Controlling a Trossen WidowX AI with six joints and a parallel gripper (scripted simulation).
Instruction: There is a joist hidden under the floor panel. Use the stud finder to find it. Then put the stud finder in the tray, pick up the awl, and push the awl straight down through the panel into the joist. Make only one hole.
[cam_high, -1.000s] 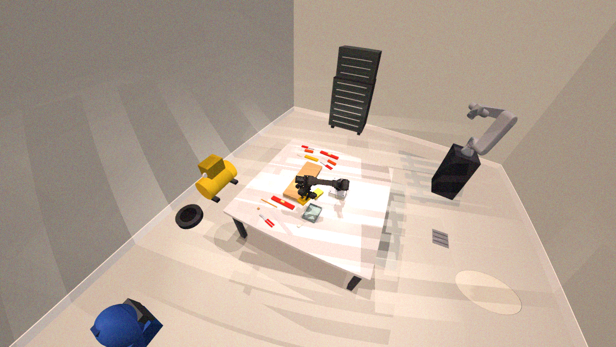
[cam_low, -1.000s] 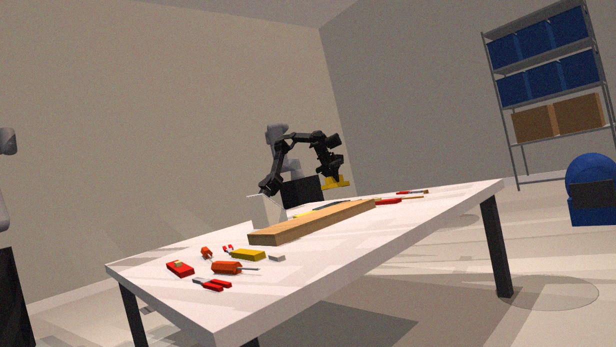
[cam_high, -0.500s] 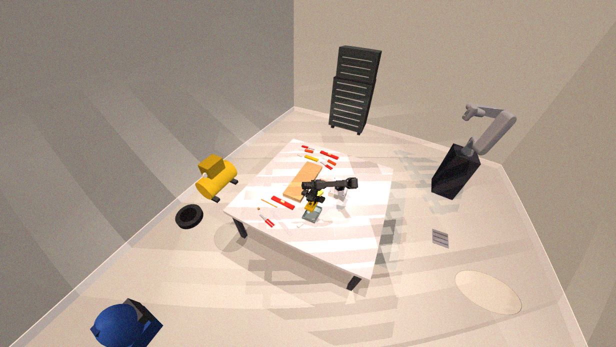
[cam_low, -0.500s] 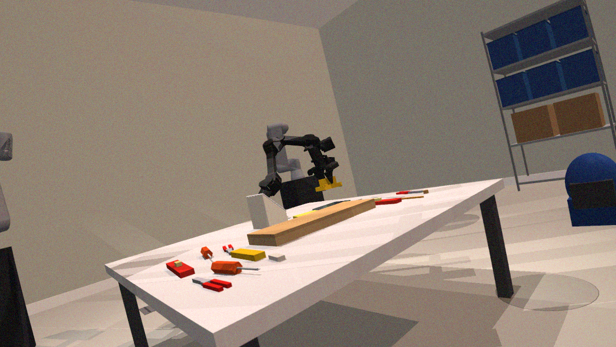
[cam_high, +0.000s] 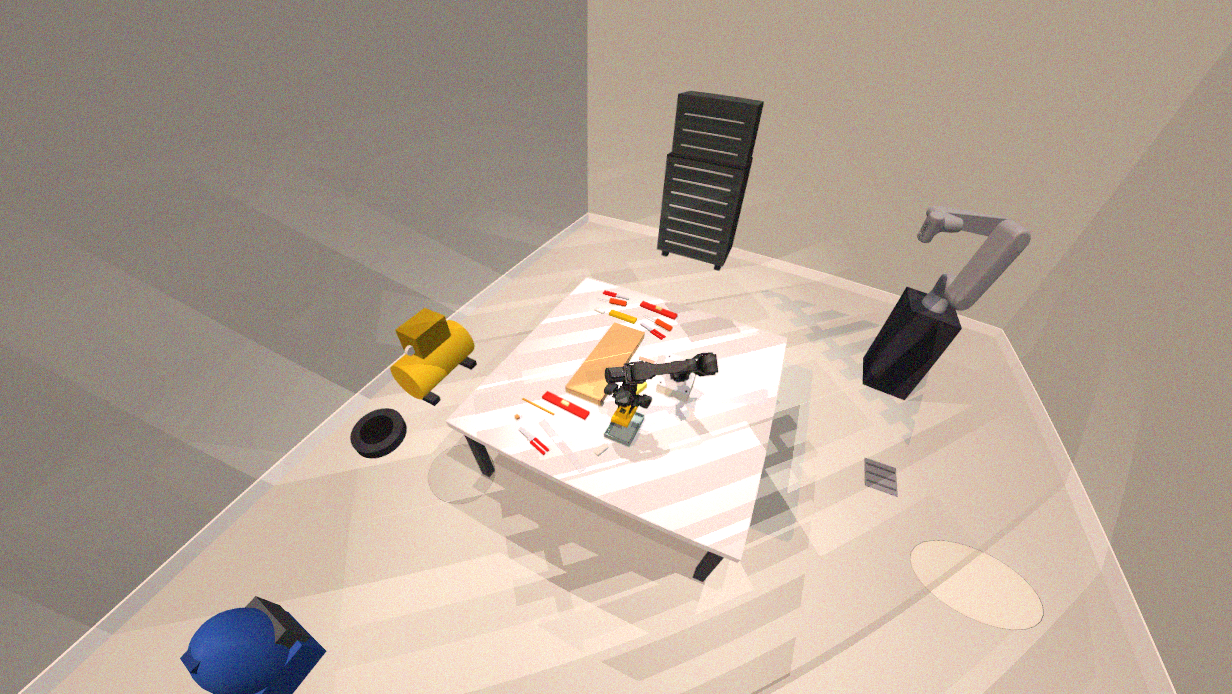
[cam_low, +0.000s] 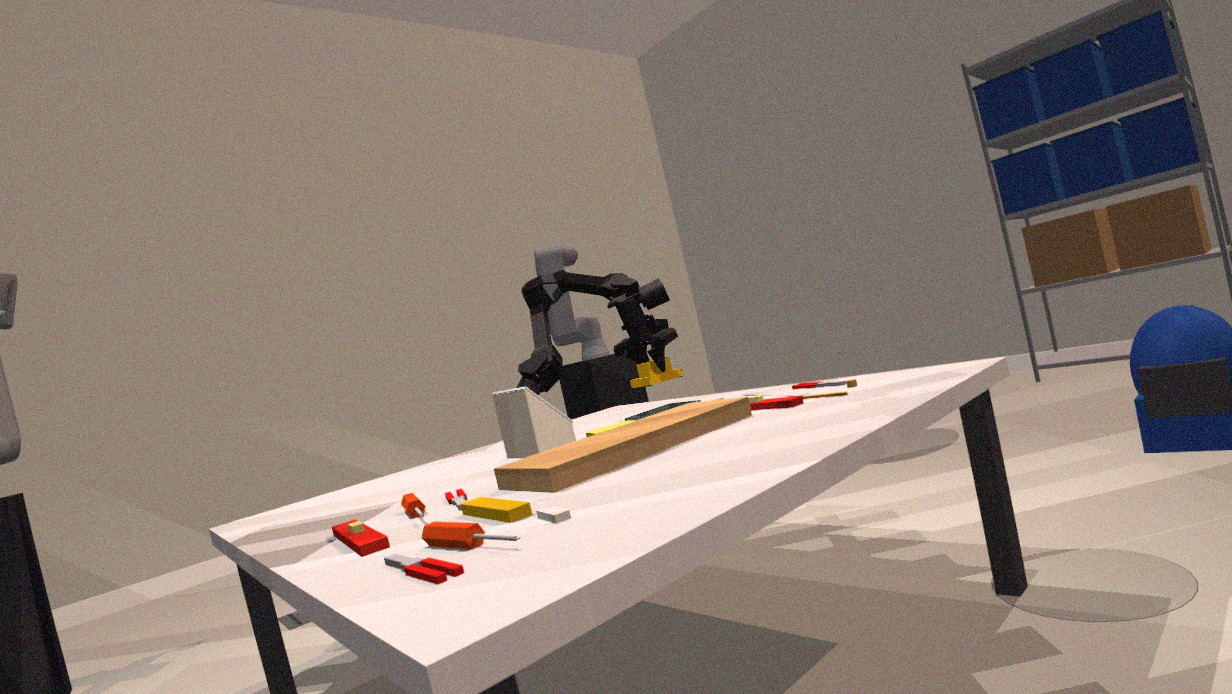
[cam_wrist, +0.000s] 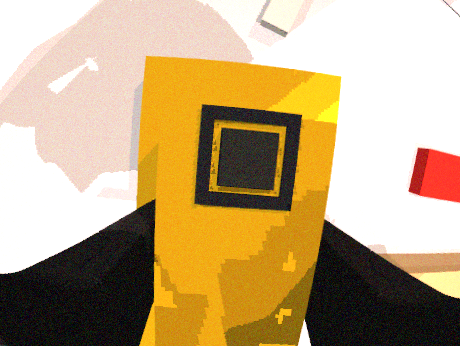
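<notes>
Now: gripper tip 1 cm to the left of the shallow grey tray and 10 cm above it. Also, from my gripper tip: yellow block: 6 cm ahead, 22 cm to the right, 10 cm below; then yellow stud finder: 1 cm to the left, 2 cm above; then thin orange tool: 38 cm ahead, 9 cm to the left, 11 cm below.
</notes>
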